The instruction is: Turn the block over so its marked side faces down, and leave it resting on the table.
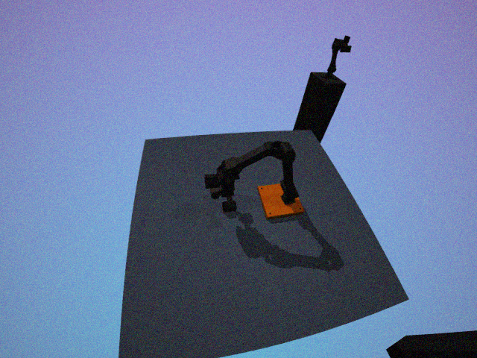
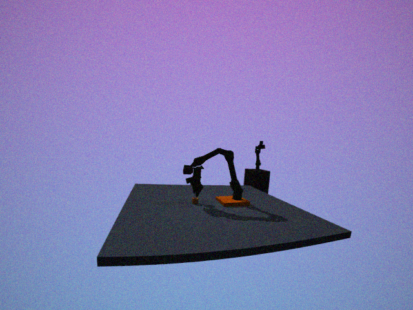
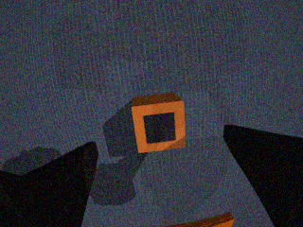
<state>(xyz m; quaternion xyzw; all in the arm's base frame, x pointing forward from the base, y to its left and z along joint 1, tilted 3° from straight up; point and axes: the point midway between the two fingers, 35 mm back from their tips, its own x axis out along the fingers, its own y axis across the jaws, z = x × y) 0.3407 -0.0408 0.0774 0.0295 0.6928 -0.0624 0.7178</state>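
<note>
The orange block lies 30 mm below my gripper tip.
</note>
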